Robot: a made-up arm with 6 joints.
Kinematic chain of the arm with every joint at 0, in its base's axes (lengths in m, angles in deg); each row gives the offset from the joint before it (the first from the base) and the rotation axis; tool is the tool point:
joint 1: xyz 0 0 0.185 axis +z
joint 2: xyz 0 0.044 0 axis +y
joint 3: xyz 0 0 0.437 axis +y
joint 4: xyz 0 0 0.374 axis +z
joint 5: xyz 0 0 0 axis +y
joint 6: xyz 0 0 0.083 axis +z
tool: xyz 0 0 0
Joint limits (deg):
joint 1: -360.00..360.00
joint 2: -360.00..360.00
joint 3: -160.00..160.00
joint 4: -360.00..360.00
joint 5: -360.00..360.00
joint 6: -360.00..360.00
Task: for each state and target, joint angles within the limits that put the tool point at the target. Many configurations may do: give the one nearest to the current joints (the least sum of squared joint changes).
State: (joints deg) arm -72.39 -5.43 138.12 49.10 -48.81 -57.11
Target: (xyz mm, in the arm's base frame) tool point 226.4 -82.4 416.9
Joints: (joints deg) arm -21.71 -21.38 140.67 40.50 -43.09 -57.11
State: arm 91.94 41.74 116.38 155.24 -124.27 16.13
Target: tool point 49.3 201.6 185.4
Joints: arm 73.48 40.98 141.73 151.92 -119.70 16.13
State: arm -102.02 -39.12 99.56 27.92 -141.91 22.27
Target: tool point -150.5 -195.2 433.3
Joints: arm -129.96 -1.14 135.96 36.52 -136.49 22.27
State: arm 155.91 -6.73 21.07 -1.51 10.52 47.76
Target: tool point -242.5 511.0 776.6
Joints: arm 111.06 19.61 44.23 -3.25 15.70 47.76
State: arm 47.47 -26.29 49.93 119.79 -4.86 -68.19
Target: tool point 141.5 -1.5 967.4
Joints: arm -4.00 -16.10 49.96 114.05 -28.05 -68.19
